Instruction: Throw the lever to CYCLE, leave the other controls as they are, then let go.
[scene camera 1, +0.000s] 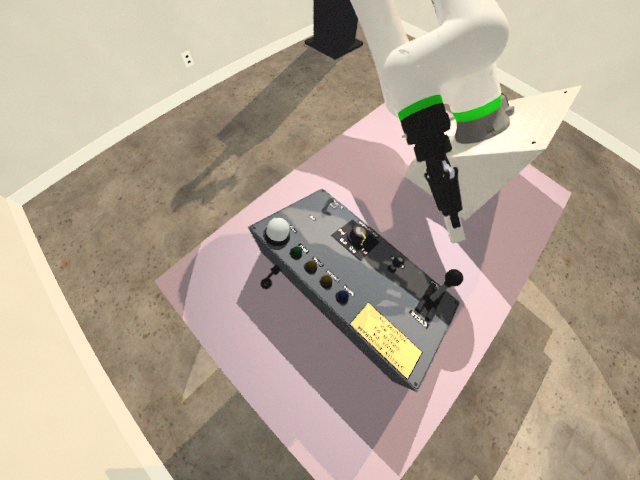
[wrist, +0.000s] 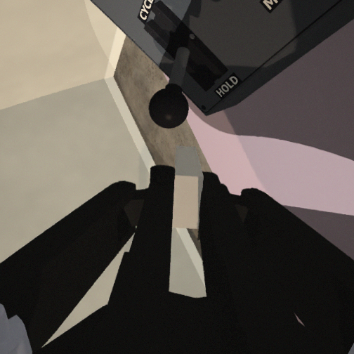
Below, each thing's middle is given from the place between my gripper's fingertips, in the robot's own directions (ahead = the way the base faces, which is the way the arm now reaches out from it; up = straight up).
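Lever (wrist: 168, 107): my gripper 80 mm short of it, 50 mm above it, 50 mm to the right of it. Grey control panel (scene camera 1: 383, 312): 210 mm ahead of my hand, 80 mm below it, 130 mm to the right of it.
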